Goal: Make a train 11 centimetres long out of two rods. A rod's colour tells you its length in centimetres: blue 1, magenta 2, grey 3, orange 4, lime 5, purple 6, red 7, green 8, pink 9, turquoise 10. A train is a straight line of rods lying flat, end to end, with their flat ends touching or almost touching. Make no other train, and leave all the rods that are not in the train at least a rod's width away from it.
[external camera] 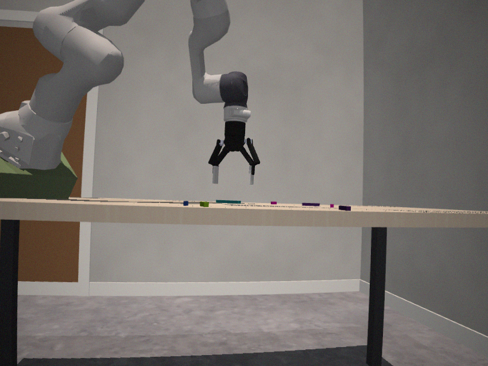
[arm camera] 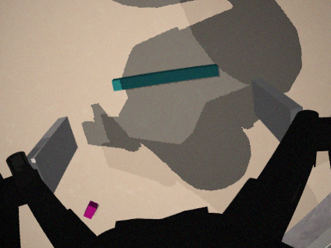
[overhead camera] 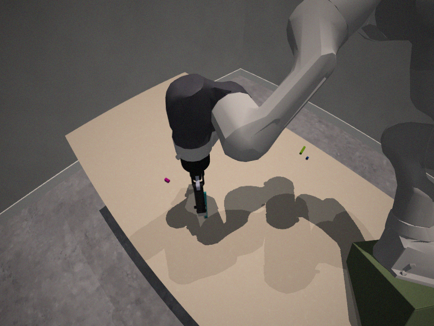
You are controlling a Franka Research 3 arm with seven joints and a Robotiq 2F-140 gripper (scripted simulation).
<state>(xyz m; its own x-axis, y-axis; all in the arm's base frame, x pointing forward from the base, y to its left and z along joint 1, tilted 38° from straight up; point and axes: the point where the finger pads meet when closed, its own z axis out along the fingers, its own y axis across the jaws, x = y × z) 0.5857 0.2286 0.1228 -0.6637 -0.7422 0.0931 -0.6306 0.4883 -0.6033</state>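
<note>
My gripper is now 24 cm past the blue rod, 44 cm to the left of it and 7 cm above it. The rest, counted from my hand: lime rod: 21 cm behind, 47 cm to the right, 7 cm below; then turquoise rod: 2 cm behind, 7 cm below.
</note>
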